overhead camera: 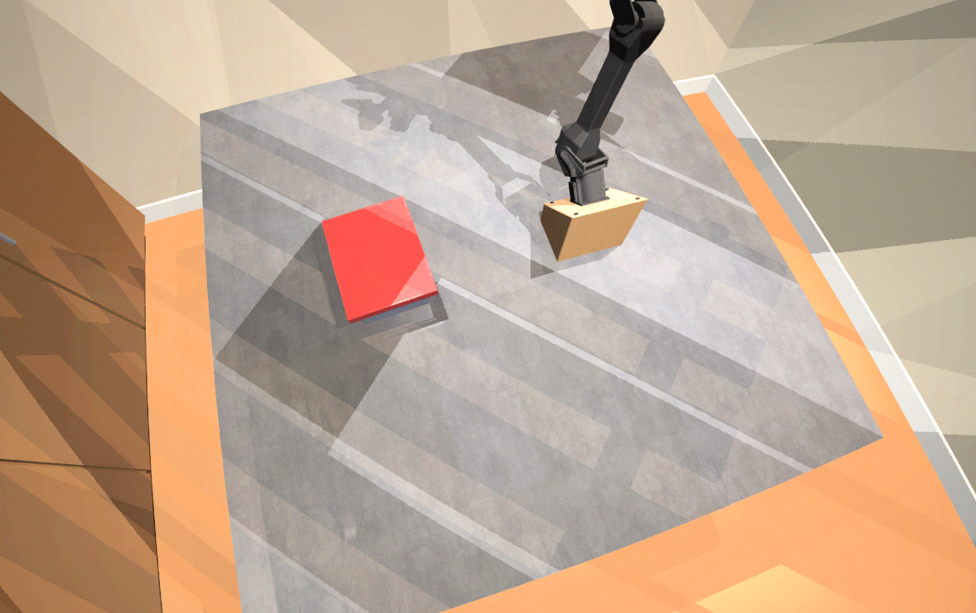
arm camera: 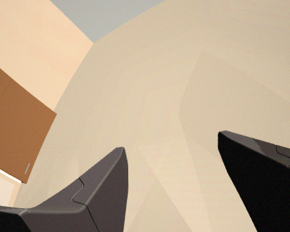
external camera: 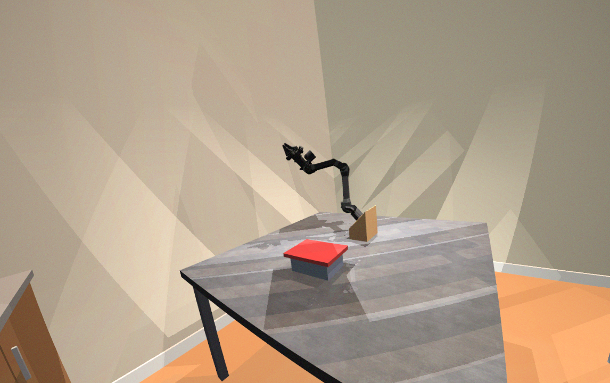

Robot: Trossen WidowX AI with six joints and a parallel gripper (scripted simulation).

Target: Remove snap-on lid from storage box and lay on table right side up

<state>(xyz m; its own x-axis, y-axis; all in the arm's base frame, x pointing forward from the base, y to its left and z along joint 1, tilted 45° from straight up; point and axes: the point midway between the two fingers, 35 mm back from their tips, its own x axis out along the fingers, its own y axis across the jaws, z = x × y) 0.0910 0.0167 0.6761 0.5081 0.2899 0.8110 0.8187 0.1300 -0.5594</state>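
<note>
The red lid is 340 mm ahead of my gripper tip, 470 mm to the left of it and 540 mm below it. Also, from my gripper tip: storage box: 340 mm ahead, 470 mm to the left, 590 mm below.
</note>
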